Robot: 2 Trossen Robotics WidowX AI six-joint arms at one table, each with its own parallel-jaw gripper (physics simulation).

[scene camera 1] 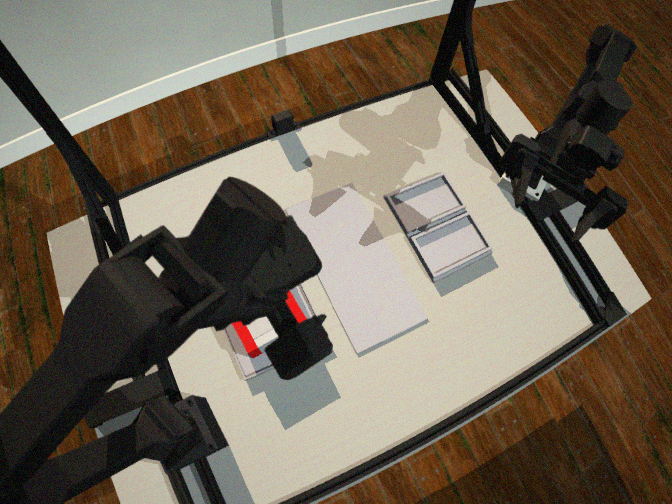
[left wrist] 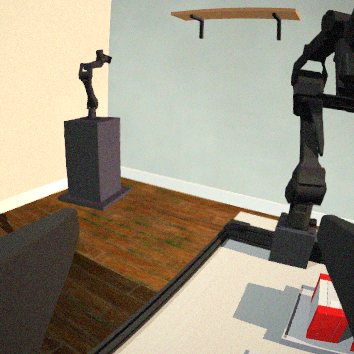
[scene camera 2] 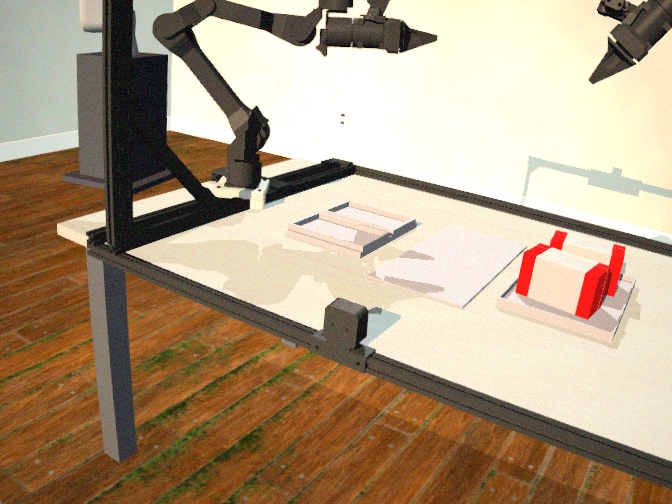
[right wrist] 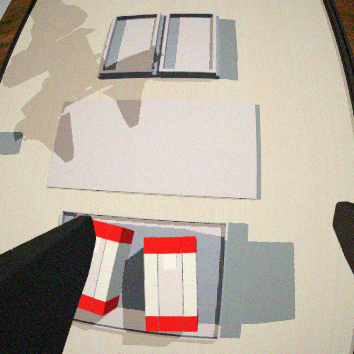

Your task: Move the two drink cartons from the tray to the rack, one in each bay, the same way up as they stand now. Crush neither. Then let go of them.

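Places are measured from the left arm's base along level axes (x ahead, y left, z up), in millimetres.
Pixels of known places: left gripper, fingertip midpoint: (scene camera 1: 546, 224) (left wrist: 203, 225) (scene camera 2: 434, 37); right gripper, fingertip midpoint: (scene camera 1: 303, 285) (left wrist: 352, 159) (scene camera 2: 592, 81) (right wrist: 218, 222); left arm's base, origin of the base link: (scene camera 2: 242, 183); right arm's base, origin of the base link: (scene camera 1: 178, 434) (left wrist: 297, 222).
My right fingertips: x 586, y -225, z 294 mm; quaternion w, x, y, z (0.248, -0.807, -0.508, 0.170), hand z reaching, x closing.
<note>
For each thing: its top centre in the pictures, then the offset to it from my right fingertips. "spot": a spot on its surface instead. Level surfaces: height alone.
- tray, middle of its top: (right wrist: 134, 275) (scene camera 2: 573, 286) (scene camera 1: 260, 301) (left wrist: 350, 322) dy -112, dx -5, dz -314 mm
- far carton, surface spot: (scene camera 2: 586, 252) spot: dy -92, dx +12, dz -261 mm
- rack, middle of its top: (scene camera 2: 355, 220) (right wrist: 159, 38) (scene camera 1: 439, 221) dy +101, dx -355, dz -310 mm
- flat pale board, its level: dz -326 mm
- dark camera block, surface spot: (scene camera 2: 345, 322) (scene camera 1: 278, 117) spot: dy -336, dx -374, dz -291 mm
Two white drink cartons with red end bands lie side by side in the tray (scene camera 1: 257, 373) (scene camera 2: 559, 323) (right wrist: 222, 280). In the right wrist view one carton (right wrist: 170, 285) lies nearly straight; the other carton (right wrist: 107, 265) is slanted at the left, partly hidden by a finger. The scene camera 2 view shows the near carton (scene camera 2: 561, 279) and part of the far carton (scene camera 2: 586, 252). The rack (scene camera 1: 463, 266) (scene camera 2: 325, 241) (right wrist: 190, 75) has two empty bays. My right gripper (scene camera 2: 591, 81) (right wrist: 218, 222) is open high above the tray. My left gripper (scene camera 1: 548, 221) (scene camera 2: 435, 37) (left wrist: 203, 225) is open, high at the table's right end in scene camera 1.
A flat pale board (scene camera 1: 369, 292) (scene camera 2: 455, 265) (right wrist: 160, 150) lies between tray and rack. A dark camera block (scene camera 1: 282, 122) (scene camera 2: 345, 322) stands on the table's frame. Black frame posts (scene camera 1: 458, 43) (scene camera 2: 118, 124) rise at the table ends. My right arm (scene camera 1: 233, 244) hides much of the tray in scene camera 1.
</note>
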